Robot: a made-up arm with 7 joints.
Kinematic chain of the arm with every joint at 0, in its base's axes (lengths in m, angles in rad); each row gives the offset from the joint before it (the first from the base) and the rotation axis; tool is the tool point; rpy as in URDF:
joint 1: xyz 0 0 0 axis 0.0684 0.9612 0.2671
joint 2: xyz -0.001 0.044 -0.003 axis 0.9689 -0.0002 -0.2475
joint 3: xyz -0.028 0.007 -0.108 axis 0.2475 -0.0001 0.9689
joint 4: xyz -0.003 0 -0.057 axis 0.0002 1 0
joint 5: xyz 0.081 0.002 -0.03 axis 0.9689 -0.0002 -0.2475
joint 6: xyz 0.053 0 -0.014 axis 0.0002 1 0
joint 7: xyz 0.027 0 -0.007 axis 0.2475 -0.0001 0.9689
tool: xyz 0 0 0 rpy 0 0.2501 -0.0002
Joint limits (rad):
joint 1: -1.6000..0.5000
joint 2: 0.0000..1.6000
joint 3: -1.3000..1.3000
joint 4: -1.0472..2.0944
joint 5: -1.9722..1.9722
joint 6: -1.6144..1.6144
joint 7: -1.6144..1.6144
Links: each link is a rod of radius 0.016 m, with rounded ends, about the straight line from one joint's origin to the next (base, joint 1, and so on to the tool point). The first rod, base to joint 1, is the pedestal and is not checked.
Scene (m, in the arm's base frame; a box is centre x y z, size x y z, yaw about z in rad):
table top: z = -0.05
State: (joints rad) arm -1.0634 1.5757 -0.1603 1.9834 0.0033 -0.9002 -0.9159
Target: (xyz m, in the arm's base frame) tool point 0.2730 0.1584 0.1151
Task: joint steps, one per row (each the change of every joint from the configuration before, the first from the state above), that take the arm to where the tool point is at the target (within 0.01 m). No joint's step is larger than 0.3 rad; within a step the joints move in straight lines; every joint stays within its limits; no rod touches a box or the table.
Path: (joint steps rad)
1: -0.1341 -0.1508 -0.0181 -0.2846 0.0023 -0.0232 0.0000
2: -0.1342 -0.1509 -0.0180 -0.2845 0.0023 -0.0233 0.0000
3: -0.1342 -0.1508 -0.0181 -0.2846 0.0024 -0.0232 0.0000
4: -0.1341 -0.1508 -0.0180 -0.2846 0.0023 -0.0232 0.0000

